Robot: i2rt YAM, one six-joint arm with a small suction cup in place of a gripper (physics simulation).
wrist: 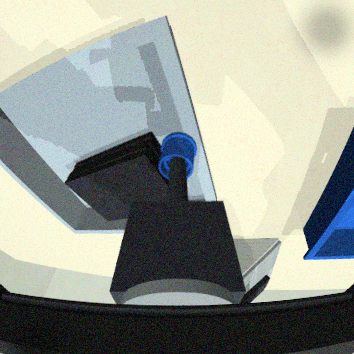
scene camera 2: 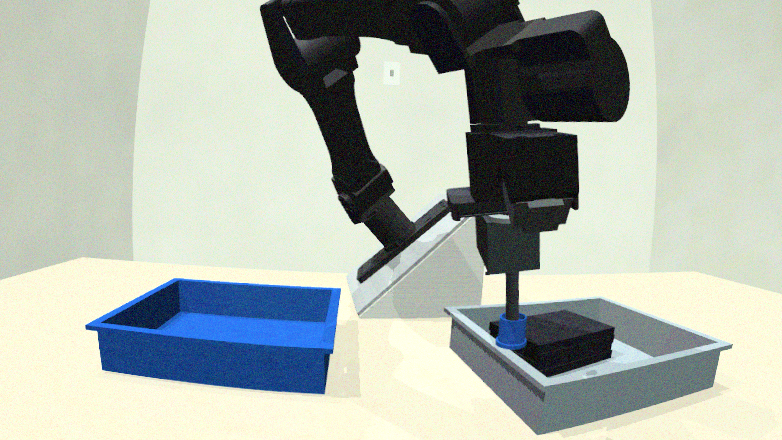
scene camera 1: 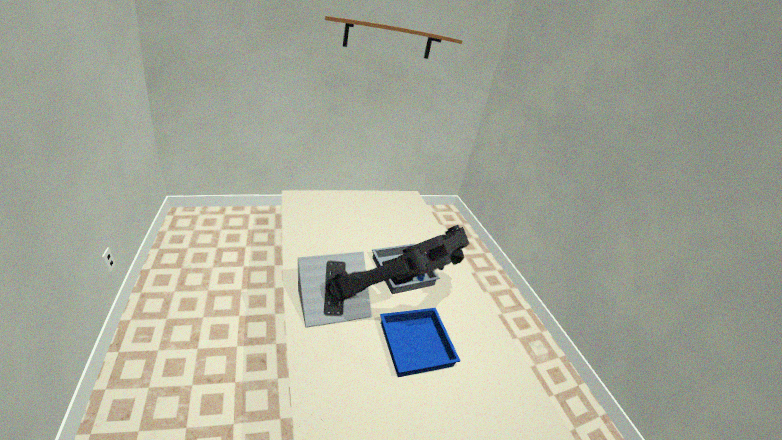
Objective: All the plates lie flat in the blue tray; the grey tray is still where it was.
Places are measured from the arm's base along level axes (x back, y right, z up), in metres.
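Pixels of known places: hand, its tool point: (wrist: 177,147) (scene camera 2: 511,344) (scene camera 1: 419,278); arm's base, origin of its link: (scene camera 2: 404,242) (scene camera 1: 334,288).
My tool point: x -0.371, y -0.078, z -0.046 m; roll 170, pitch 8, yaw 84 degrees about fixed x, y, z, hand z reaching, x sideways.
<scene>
Ahead of a thing's pixels: the offset from my tool point to its top centre.
A stack of black square plates {dx +0.076, dy -0.078, dz -0.008 m} (scene camera 2: 568,333) (wrist: 119,175) lies flat in the grey tray {dx +0.040, dy -0.097, dz +0.001 m} (scene camera 2: 628,377) (scene camera 1: 382,254) (wrist: 53,105) on the right of the table. My blue suction cup (scene camera 2: 511,331) (wrist: 177,151) (scene camera 1: 420,278) is lowered into the grey tray and sits on the near left corner of the stack, against the top plate. The blue tray {dx +0.090, dy +0.291, dz +0.001 m} (scene camera 2: 218,360) (scene camera 1: 404,313) (wrist: 333,211) stands empty to the left of the grey tray, a short gap apart.
The arm's grey wedge-shaped base (scene camera 1: 314,284) (scene camera 2: 426,273) stands behind the two trays. The arm reaches from it over the grey tray. A wooden shelf (scene camera 1: 394,28) hangs on the back wall.
</scene>
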